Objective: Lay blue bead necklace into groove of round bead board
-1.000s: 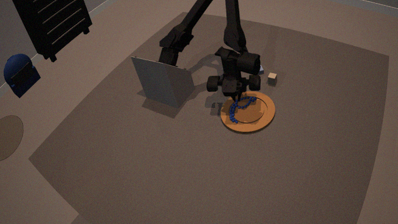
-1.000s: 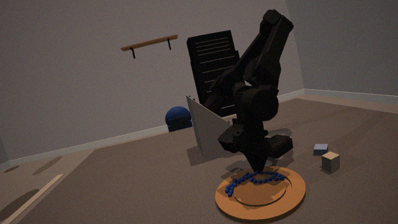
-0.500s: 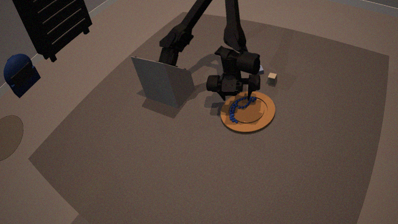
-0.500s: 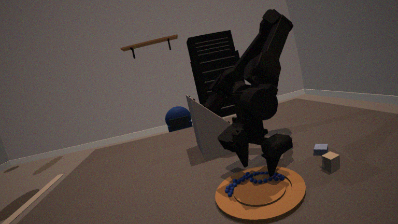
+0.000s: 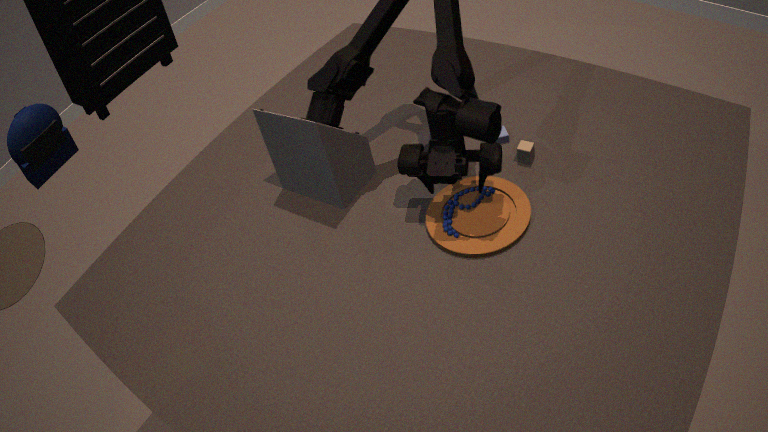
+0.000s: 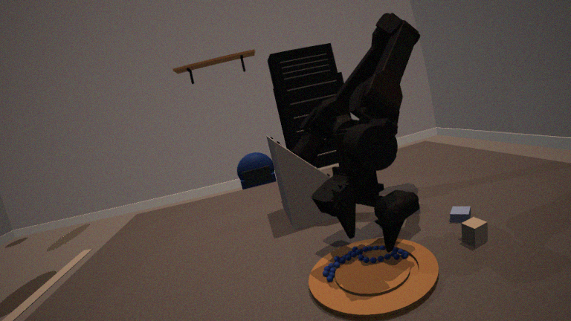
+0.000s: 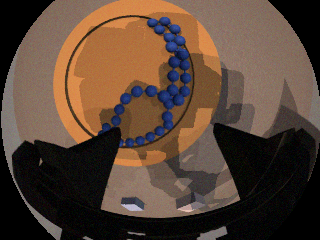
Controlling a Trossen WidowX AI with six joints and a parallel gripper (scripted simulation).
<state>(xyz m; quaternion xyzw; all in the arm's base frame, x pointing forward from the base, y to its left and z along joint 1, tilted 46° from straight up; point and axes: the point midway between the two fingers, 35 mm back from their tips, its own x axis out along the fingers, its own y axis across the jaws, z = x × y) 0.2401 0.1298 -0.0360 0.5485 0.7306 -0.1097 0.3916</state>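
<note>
Right now my gripper tip is 7 cm short of the tan cube and 17 cm to the right of it. Round my gripper tip: white block (12 cm behind, 14 cm to the left, 1 cm below); pale blue block (2 cm behind, 20 cm to the left, 1 cm below).
</note>
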